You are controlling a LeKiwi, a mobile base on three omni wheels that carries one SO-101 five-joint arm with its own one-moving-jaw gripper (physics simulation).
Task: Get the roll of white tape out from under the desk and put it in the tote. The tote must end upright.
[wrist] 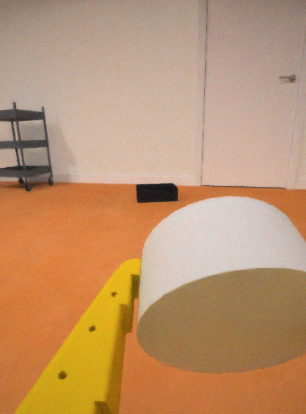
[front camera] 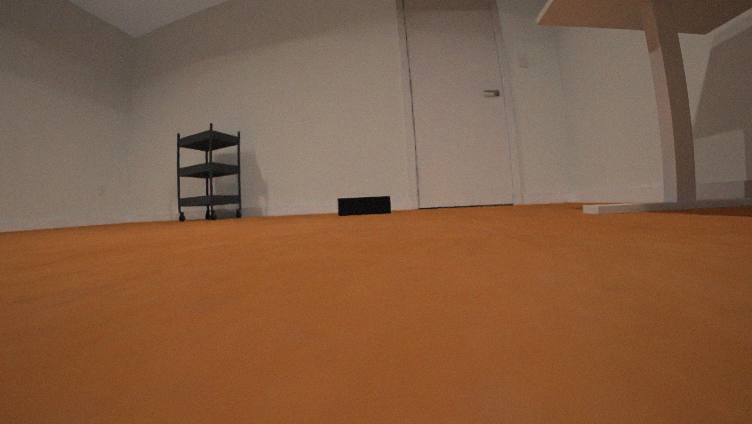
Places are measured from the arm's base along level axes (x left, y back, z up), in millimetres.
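Where they show: end effector, tool point: (wrist: 141, 273).
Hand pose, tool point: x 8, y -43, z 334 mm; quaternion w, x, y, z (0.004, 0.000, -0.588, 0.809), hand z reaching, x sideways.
Observation:
Things, the pixels of their top centre, and the offset from my tool point. "spot": a spot on its surface instead. Level surfaces: height alone.
- white tape, middle of its top: (wrist: 235, 199) dz +25, dx -25, dy +7 mm
- black tote, middle of its top: (front camera: 362, 197) (wrist: 156, 186) dz -324, dx +1, dy -1699 mm
- desk's foot, surface spot: (front camera: 621, 209) spot: dz -412, dx -750, dy -621 mm
- orange floor, its level: dz -424 mm
The roll of white tape (wrist: 225, 235) is large at the right of the wrist view, its pale tan flat end facing the camera. My gripper (wrist: 215, 280) is shut on it: the yellow notched jaw presses on its left side, and the other jaw is out of sight. The roll is held up off the floor. The black tote (front camera: 363, 205) (wrist: 157, 193) stands upright on the floor, far ahead near the back wall, a little left of centre in the front view. The desk (front camera: 671, 115) is at the right of the front view; the roll is away from it.
A dark three-shelf cart (front camera: 209, 169) (wrist: 22, 144) stands against the wall left of the tote. A white door (front camera: 458, 115) (wrist: 245, 100) is right of the tote. The desk's foot (front camera: 621, 209) lies along the orange floor (front camera: 368, 316) (wrist: 60, 240) at the right.

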